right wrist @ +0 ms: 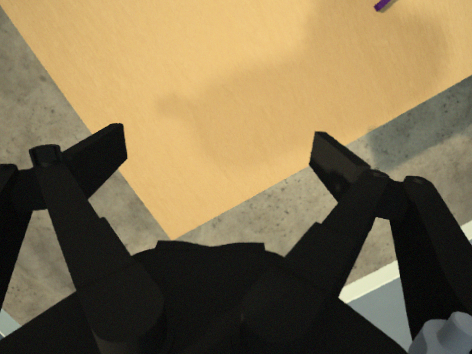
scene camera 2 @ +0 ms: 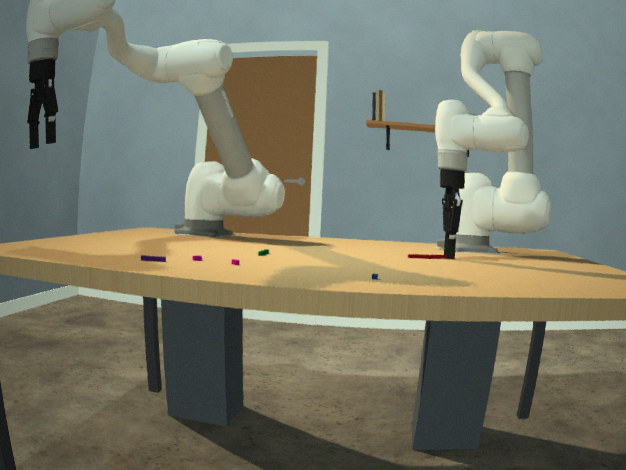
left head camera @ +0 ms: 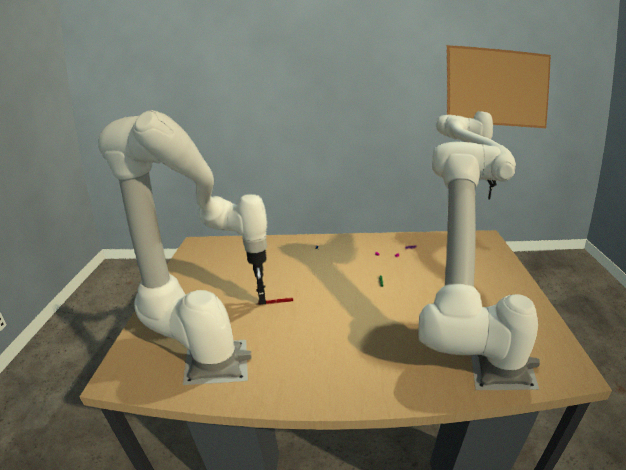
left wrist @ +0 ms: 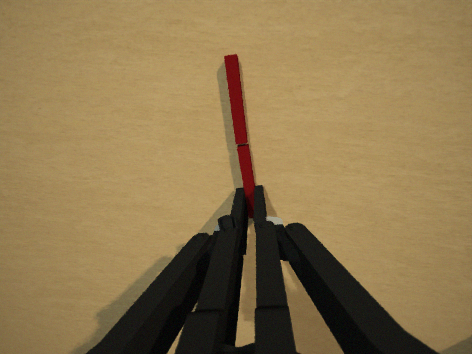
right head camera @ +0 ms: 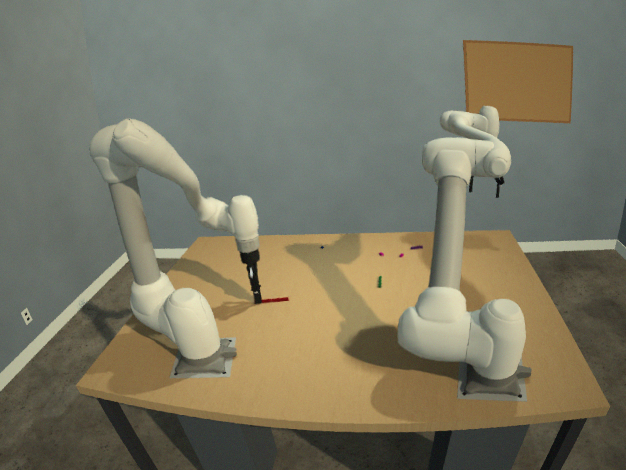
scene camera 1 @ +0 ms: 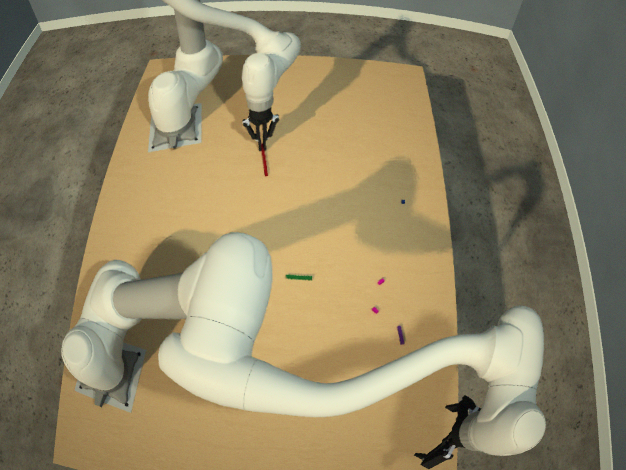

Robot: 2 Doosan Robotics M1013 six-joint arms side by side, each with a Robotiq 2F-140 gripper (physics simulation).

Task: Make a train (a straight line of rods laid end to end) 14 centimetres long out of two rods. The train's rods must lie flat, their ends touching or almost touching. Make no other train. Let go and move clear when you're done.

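Frame: origin at the left arm's base, x down, y right, z back, level; millimetres.
Seen in the pictures: left gripper, fingertip midpoint: (scene camera 2: 449, 257) (left head camera: 262, 302) (left wrist: 251, 199) (right head camera: 258, 301) (scene camera 1: 262, 148); right gripper, fingertip midpoint: (right wrist: 220, 144) (scene camera 2: 42, 145) (left head camera: 476, 196) (right head camera: 483, 194) (scene camera 1: 434, 432); left arm's base at its link origin: (scene camera 2: 468, 250) (left head camera: 215, 361) (right head camera: 203, 357) (scene camera 1: 175, 126); right arm's base at its link origin: (scene camera 2: 203, 234) (left head camera: 503, 366) (right head camera: 491, 375) (scene camera 1: 109, 371).
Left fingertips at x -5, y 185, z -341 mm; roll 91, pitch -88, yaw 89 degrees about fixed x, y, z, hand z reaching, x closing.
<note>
Pixels of each thing's top centre, then the offset from my left fingertips to it.
- second red rod at its top centre: (left wrist: 236, 101) (scene camera 2: 420, 254) (scene camera 1: 265, 166) (left head camera: 284, 299) (right head camera: 280, 298) dy +91, dx -5, dz -2 mm
- green rod at its top centre: (scene camera 2: 263, 250) (scene camera 1: 299, 276) (right head camera: 380, 280) (left head camera: 381, 279) dy +519, dx -5, dz -57 mm
- purple rod at its top centre: (scene camera 2: 153, 256) (scene camera 1: 401, 334) (left head camera: 410, 246) dy +760, dx -5, dz -333 mm
- small blue cube at its top centre: (scene camera 2: 375, 274) (scene camera 1: 403, 201) dy +295, dx -5, dz -453 mm
My left gripper (left head camera: 261, 302) (right head camera: 257, 302) (scene camera 1: 261, 148) (scene camera 2: 449, 255) (left wrist: 251, 199) is shut on a red rod (left wrist: 246, 167), low at the table top. A second red rod (left head camera: 284, 300) (right head camera: 281, 299) (scene camera 1: 265, 167) (scene camera 2: 419, 255) (left wrist: 235, 100) lies flat, end to end with the held one. In the left wrist view a thin dark line shows between their ends, which touch or almost touch; the two rods run nearly in one line. The held rod's near end is partly hidden by the fingers. My right gripper (scene camera 1: 444, 430) (scene camera 2: 42, 145) (right wrist: 220, 144) is open and empty, high above the table's corner.
On the table (scene camera 1: 328, 116) (scene camera 2: 328, 298) lie a green rod (left head camera: 381, 280) (right head camera: 379, 281) (scene camera 1: 298, 277) (scene camera 2: 263, 251), a purple rod (left head camera: 411, 246) (scene camera 1: 400, 334) (scene camera 2: 153, 258), two magenta pieces (scene camera 1: 381, 281) (scene camera 1: 375, 310) and a small blue cube (scene camera 1: 403, 201) (scene camera 2: 374, 276). The right arm reaches over the table.
</note>
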